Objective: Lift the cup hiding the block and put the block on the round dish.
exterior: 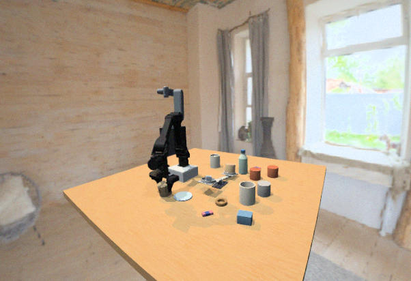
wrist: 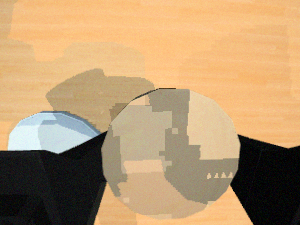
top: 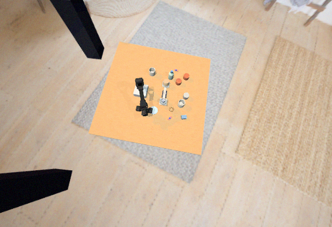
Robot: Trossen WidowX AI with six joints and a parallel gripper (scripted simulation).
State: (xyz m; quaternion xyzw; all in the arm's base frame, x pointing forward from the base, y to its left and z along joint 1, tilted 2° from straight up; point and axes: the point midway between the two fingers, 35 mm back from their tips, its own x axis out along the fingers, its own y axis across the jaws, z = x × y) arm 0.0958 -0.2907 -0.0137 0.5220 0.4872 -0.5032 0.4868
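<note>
Right now the pale round dish is 100 mm ahead of my gripper tip, 30 mm to the left of it and 20 mm below it. Round my gripper tip: blue block (470 mm ahead, 20 mm to the right, 10 mm below); small balance (260 mm to the left, 220 mm ahead); grey cylinder (490 mm ahead, 240 mm to the left, 10 mm above).
</note>
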